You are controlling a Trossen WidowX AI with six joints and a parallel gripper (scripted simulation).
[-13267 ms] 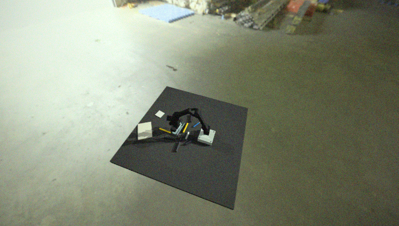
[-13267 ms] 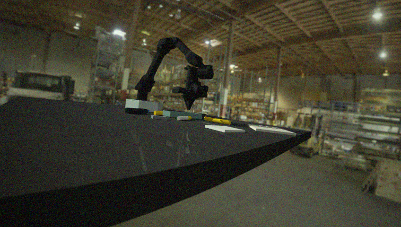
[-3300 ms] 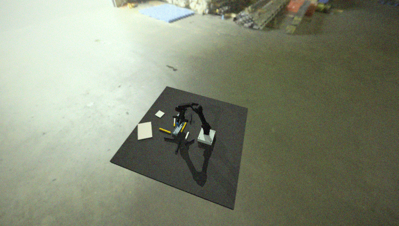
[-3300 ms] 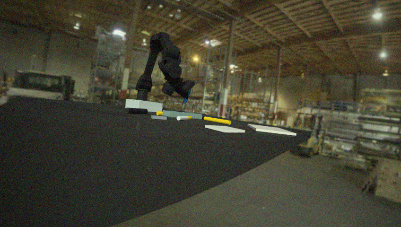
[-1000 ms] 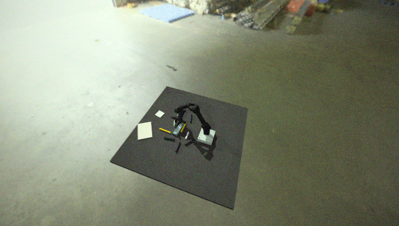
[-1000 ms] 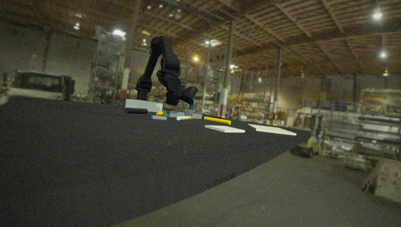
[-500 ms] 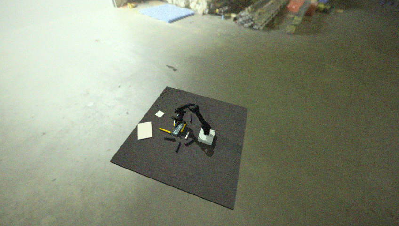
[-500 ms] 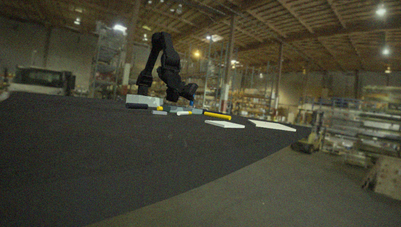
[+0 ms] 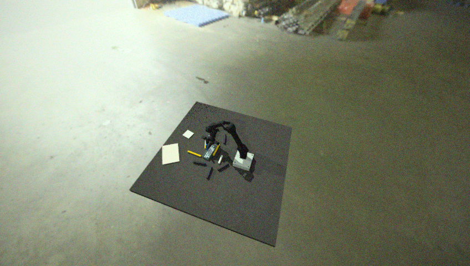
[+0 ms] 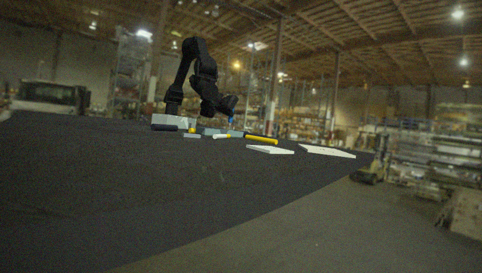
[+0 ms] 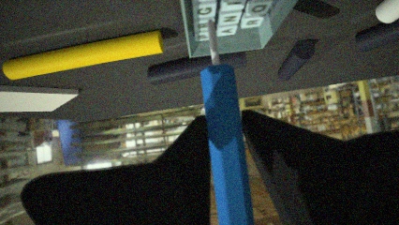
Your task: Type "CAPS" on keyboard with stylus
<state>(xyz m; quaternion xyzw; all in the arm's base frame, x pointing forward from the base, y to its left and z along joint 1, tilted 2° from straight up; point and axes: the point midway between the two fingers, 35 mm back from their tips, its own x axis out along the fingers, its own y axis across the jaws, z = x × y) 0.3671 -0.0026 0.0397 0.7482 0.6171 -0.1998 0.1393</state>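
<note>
The white marker lies 5 cm ahead of my gripper tip, 9 cm to the right of it and 8 cm below it. Round my gripper tip: blue stylus 1 cm below; yellow cylinder 12 cm ahead, 5 cm to the left, 8 cm below.
</note>
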